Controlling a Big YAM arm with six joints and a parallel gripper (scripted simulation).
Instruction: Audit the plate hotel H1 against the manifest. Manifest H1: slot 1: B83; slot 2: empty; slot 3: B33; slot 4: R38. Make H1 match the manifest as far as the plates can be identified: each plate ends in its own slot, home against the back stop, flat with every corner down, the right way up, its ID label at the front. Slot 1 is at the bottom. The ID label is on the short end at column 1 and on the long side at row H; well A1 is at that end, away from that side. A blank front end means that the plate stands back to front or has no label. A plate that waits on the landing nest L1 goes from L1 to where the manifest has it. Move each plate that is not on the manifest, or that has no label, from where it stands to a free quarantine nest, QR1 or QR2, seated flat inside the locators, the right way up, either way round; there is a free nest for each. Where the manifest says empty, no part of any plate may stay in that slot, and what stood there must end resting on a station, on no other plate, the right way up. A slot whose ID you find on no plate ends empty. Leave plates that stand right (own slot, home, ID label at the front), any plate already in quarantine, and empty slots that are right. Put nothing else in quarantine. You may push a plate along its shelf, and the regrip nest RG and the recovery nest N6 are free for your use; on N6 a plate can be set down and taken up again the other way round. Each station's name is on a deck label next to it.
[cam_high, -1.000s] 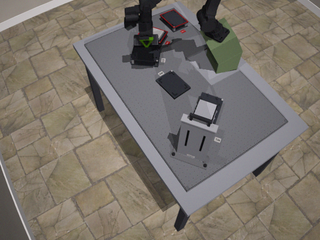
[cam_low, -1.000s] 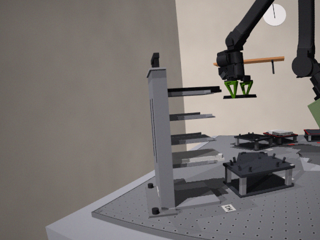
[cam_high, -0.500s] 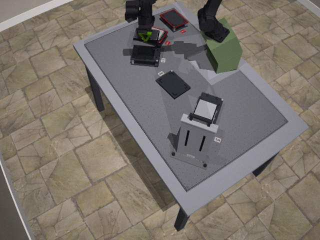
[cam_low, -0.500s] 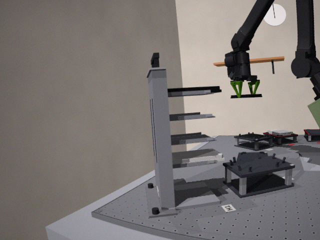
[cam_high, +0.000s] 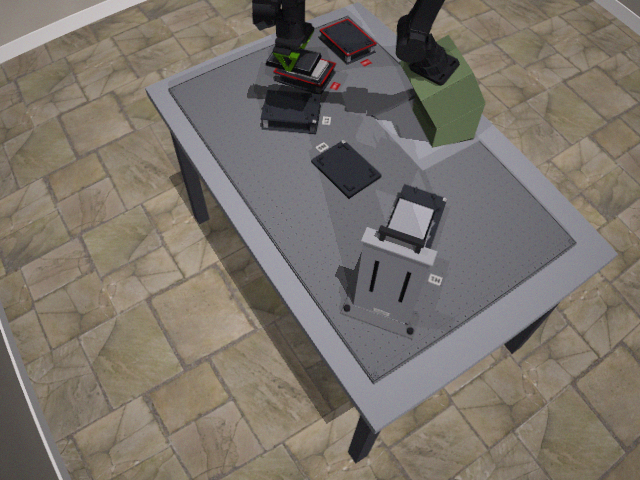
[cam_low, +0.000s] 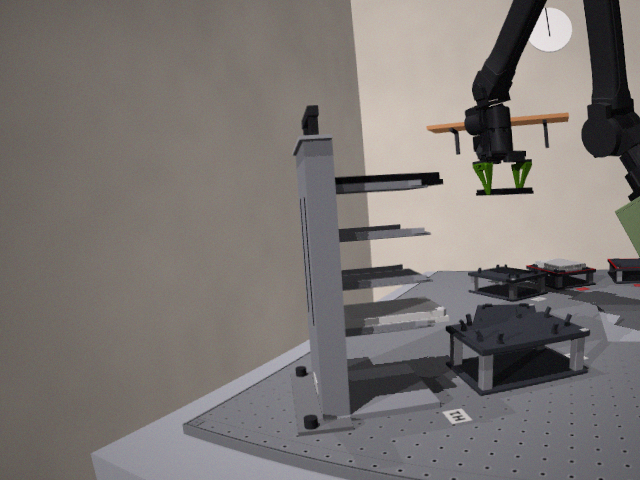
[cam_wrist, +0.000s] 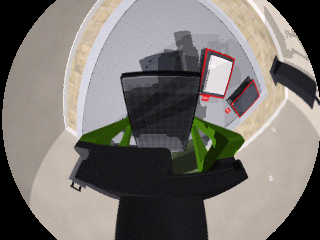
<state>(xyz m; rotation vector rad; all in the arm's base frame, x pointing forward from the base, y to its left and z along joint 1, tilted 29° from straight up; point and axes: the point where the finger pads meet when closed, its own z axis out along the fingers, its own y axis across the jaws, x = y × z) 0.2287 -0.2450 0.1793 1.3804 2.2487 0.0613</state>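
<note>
The red-edged nest is 37 cm behind my hand, 21 cm below it and 13 cm to the right of it. From my hand the other things lie so: grey back post: 59 cm to the left, 29 cm ahead, 9 cm below; then deck label N6: 25 cm below, 13 cm to the left, 2 cm ahead; then landing nest L1: 20 cm below, 2 cm to the right.
</note>
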